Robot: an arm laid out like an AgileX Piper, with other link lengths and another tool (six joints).
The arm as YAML. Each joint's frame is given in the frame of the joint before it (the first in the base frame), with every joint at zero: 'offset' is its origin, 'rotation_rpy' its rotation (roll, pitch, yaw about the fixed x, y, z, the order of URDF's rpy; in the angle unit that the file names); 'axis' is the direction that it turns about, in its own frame. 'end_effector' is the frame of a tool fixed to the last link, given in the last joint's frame.
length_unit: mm
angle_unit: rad
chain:
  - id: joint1
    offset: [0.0, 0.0, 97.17]
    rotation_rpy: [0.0, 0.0, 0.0]
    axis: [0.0, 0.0, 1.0]
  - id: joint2
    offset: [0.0, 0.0, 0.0]
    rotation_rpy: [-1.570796, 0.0, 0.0]
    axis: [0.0, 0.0, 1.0]
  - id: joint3
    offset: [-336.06, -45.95, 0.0]
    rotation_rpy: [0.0, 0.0, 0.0]
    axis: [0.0, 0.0, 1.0]
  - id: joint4
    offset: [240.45, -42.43, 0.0]
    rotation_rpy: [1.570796, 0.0, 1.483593]
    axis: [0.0, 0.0, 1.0]
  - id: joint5
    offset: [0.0, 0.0, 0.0]
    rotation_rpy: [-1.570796, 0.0, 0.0]
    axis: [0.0, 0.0, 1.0]
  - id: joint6
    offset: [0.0, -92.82, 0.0]
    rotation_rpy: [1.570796, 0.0, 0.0]
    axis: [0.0, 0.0, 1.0]
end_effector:
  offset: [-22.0, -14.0, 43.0]
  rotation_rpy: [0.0, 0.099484, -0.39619]
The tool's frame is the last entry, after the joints.
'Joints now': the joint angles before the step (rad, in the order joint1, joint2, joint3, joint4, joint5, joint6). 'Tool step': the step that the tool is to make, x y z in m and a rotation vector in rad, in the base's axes. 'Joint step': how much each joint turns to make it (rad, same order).
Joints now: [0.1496 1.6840 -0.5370 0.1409 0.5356 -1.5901]
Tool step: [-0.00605 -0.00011 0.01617 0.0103 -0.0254 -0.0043]
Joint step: [0.0000 -0.0719 0.0000 0.0019 0.0453 0.0061]
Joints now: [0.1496 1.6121 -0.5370 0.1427 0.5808 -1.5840]
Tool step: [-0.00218 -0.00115 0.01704 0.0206 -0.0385 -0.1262]
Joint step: [0.0000 -0.0768 0.0006 0.0133 0.0254 0.1180]
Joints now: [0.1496 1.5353 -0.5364 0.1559 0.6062 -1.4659]
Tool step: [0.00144 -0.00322 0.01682 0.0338 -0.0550 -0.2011]
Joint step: [0.0000 -0.0744 0.0017 0.0109 -0.0047 0.1940]
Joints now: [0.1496 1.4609 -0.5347 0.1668 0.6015 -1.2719]
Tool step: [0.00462 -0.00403 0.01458 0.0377 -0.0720 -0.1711]
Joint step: [0.0000 -0.0565 0.0000 0.0000 -0.0366 0.1705]
